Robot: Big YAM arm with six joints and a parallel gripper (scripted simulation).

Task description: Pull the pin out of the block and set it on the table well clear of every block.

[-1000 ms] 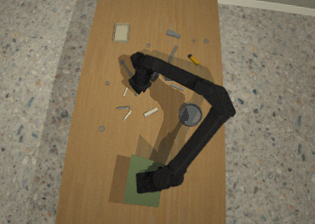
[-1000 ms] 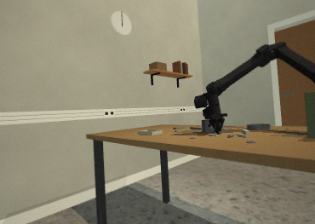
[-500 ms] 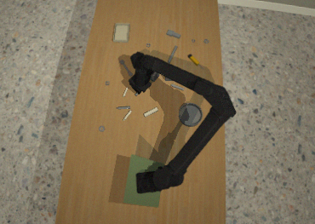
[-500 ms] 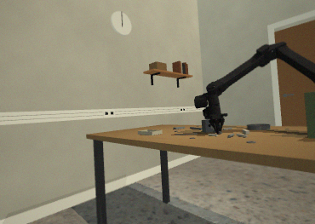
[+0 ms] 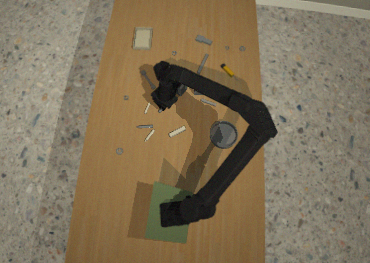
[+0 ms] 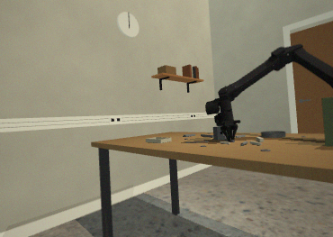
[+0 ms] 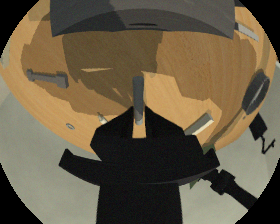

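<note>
The white stick lies 120 mm behind my hand and 60 mm to the right of it. From my hand the other things lie so: shallow tray 400 mm ahead, 90 mm to the left; round dish 260 mm to the right, 150 mm behind; slim grey pin 10 mm to the right, 10 mm ahead.
</note>
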